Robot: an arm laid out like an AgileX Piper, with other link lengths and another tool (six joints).
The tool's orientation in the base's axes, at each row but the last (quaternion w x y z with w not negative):
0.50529, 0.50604, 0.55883, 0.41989
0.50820, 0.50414, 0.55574, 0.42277
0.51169, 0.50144, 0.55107, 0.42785
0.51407, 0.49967, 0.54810, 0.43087
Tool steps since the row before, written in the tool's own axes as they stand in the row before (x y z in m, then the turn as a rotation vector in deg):
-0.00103, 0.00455, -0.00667, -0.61, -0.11, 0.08
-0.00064, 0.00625, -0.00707, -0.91, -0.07, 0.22
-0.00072, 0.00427, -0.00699, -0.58, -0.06, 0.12
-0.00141, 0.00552, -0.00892, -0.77, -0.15, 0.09
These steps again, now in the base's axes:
-0.00598, -0.00012, 0.00552, 0.05, -0.62, -0.03
-0.00621, 0.00051, 0.00712, 0.19, -0.92, 0.03
-0.00647, 0.00014, 0.00507, 0.10, -0.59, 0.01
-0.00833, -0.00031, 0.00652, 0.05, -0.79, -0.05

